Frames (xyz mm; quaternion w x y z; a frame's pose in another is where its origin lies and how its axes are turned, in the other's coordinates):
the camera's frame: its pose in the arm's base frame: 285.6 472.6 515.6 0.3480 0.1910 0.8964 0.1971
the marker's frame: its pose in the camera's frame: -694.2 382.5 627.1 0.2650 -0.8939 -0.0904 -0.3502
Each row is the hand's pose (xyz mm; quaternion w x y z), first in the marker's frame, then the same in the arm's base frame.
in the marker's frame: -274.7 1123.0 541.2 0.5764 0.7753 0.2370 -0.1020
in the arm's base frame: 118.1 75.0 731.2 0.7195 -0.1798 0.6508 0.1627
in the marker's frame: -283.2 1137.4 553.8 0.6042 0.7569 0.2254 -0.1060
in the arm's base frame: 99.4 69.2 738.6 0.7247 -0.1949 0.6333 0.1891
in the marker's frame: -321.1 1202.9 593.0 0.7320 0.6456 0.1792 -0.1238
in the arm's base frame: 27.1 32.5 764.9 0.7327 -0.2807 0.5371 0.3096
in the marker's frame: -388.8 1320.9 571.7 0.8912 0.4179 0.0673 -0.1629
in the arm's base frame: -37.3 -88.5 778.5 0.7105 -0.3873 0.3219 0.4915
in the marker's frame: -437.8 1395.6 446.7 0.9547 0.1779 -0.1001 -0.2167
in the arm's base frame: 1.9 -234.7 752.1 0.6578 -0.4073 0.0575 0.6310
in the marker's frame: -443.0 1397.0 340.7 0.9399 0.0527 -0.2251 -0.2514
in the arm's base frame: 76.9 -301.4 717.9 0.6189 -0.3648 -0.1043 0.6878
